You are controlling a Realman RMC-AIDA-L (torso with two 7-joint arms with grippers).
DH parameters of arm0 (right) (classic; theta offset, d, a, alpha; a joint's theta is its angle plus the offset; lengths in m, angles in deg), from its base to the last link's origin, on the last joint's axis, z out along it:
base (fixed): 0 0 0 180
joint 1: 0 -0.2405 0 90
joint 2: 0 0 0 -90
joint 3: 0 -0.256 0 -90
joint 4: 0 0 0 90
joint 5: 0 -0.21 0 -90
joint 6: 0 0 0 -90
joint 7: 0 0.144 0 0
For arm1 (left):
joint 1: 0 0.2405 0 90
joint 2: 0 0 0 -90
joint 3: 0 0.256 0 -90
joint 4: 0 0 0 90
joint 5: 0 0.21 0 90
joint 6: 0 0 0 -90
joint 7: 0 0.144 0 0
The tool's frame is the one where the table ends.
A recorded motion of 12 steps. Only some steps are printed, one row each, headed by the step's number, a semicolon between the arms.
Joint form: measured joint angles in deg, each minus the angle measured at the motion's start. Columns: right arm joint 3, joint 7, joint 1, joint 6, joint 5, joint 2, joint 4; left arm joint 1, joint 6, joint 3, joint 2, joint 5, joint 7, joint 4.
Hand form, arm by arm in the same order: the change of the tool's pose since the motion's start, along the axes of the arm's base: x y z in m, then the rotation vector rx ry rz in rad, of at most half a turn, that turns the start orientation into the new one. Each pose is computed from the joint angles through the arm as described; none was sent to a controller.
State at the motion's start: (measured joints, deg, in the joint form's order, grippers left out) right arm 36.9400 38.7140 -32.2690 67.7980 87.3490 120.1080 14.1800; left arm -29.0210 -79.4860 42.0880 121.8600 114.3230 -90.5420 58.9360
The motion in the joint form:
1: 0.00 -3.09 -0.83 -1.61 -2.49 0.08 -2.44; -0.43 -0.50 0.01 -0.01 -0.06 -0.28 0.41
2: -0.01 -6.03 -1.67 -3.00 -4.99 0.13 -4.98; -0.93 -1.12 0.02 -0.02 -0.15 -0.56 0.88
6: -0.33 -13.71 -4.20 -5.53 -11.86 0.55 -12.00; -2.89 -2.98 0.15 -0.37 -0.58 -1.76 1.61
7: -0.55 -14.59 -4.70 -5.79 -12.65 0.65 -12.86; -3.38 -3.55 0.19 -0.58 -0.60 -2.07 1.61
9: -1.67 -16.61 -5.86 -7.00 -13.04 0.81 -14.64; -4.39 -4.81 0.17 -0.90 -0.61 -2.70 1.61
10: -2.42 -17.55 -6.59 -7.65 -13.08 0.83 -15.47; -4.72 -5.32 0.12 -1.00 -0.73 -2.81 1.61
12: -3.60 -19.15 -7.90 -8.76 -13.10 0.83 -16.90; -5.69 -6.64 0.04 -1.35 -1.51 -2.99 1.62
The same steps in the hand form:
1: -0.0004 0.0020 -0.0054 0.0233 -0.0064 -0.0151; 0.0044 0.0012 0.0010 -0.0036 -0.0021 -0.0123
2: -0.0008 0.0033 -0.0111 0.0421 -0.0102 -0.0317; 0.0095 0.0025 0.0021 -0.0081 -0.0045 -0.0275
6: -0.0066 0.0042 -0.0285 0.0797 -0.0059 -0.0724; 0.0261 0.0075 0.0051 -0.0297 -0.0168 -0.0712
7: -0.0086 0.0050 -0.0308 0.0839 -0.0031 -0.0761; 0.0294 0.0084 0.0058 -0.0386 -0.0183 -0.0806
9: -0.0122 0.0068 -0.0368 0.0849 -0.0136 -0.0839; 0.0364 0.0098 0.0068 -0.0581 -0.0232 -0.0995
10: -0.0147 0.0087 -0.0392 0.0861 -0.0191 -0.0859; 0.0389 0.0101 0.0072 -0.0643 -0.0263 -0.1080
12: -0.0196 0.0121 -0.0434 0.0859 -0.0300 -0.0866; 0.0471 0.0114 0.0095 -0.0767 -0.0383 -0.1370

